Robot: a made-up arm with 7 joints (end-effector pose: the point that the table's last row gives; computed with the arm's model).
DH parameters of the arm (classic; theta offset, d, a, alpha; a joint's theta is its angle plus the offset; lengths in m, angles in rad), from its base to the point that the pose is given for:
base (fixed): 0 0.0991 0 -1.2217
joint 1: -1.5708 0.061 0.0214 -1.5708
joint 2: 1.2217 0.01 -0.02 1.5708
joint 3: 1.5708 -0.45 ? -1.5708
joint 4: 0 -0.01 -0.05 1.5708
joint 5: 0 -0.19 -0.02 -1.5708
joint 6: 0 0.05 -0.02 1.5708
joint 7: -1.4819 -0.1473 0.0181 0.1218
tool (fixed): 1.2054 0.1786 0 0
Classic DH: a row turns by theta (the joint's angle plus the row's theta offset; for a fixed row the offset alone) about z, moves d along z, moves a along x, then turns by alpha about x.
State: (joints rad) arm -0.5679 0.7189 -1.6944 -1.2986 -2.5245 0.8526 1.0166
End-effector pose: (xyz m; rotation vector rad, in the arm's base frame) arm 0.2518 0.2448 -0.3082 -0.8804 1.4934 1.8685
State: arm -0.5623 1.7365 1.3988 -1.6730 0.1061 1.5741 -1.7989
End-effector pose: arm -0.1041 0.4980 0.4204 1.9271 -0.0852 -0.3353
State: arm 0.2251 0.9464 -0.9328 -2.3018 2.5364 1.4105 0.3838
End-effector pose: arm 0.0213 0.2809 -0.2401 -1.7413 1.1137 -0.0787
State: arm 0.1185 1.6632 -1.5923 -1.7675 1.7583 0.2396 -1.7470
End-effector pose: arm -0.1013 0.5938 -0.0006 -0.5076 -0.0059 -1.7393
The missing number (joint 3, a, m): 0.05
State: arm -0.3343 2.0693 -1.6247 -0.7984 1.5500 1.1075 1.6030
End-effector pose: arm -0.0041 0.6526 0.3532 1.5967 -0.1470 1.7858
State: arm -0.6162 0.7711 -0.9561 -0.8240 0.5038 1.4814 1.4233
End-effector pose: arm 0.4235 0.3560 -0.2043 0.9324 -0.1441 0.6940
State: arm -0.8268 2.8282 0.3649 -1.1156 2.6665 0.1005 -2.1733
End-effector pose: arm -0.1988 0.2332 0.6742 -2.4870 1.2381 0.6860
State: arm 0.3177 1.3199 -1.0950 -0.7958 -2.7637 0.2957 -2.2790
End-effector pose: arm -0.1097 0.5400 -0.1397 0.3834 -0.2572 -0.4071
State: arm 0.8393 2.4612 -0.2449 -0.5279 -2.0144 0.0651 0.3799
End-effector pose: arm 0.3414 0.4836 0.4073 -0.4243 -1.9941 1.7173
